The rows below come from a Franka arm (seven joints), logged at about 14 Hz.
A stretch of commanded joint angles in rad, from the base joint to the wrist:
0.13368, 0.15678, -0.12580, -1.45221, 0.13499, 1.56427, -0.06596
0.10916, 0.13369, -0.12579, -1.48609, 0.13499, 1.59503, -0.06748
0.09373, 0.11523, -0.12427, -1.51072, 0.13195, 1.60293, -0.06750
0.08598, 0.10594, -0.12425, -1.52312, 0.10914, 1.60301, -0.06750
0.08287, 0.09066, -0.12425, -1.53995, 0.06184, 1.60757, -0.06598
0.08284, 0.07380, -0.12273, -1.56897, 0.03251, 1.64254, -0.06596
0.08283, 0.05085, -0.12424, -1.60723, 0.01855, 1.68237, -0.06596
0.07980, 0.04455, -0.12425, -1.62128, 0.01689, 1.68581, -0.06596
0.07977, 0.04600, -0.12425, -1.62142, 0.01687, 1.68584, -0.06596
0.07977, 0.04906, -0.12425, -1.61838, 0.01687, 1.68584, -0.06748
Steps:
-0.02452, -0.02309, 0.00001, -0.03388, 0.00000, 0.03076, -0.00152
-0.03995, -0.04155, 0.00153, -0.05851, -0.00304, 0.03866, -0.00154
-0.04770, -0.05084, 0.00155, -0.07091, -0.02585, 0.03874, -0.00154
-0.05081, -0.06612, 0.00155, -0.08774, -0.07315, 0.04330, -0.00002
-0.05084, -0.08298, 0.00307, -0.11676, -0.10248, 0.07827, 0.00000
-0.05085, -0.10593, 0.00156, -0.15502, -0.11644, 0.11810, 0.00000
-0.05388, -0.11223, 0.00155, -0.16907, -0.11810, 0.12154, 0.00000
-0.05391, -0.11078, 0.00155, -0.16921, -0.11812, 0.12157, 0.00000
-0.05391, -0.10772, 0.00155, -0.16617, -0.11812, 0.12157, -0.00152

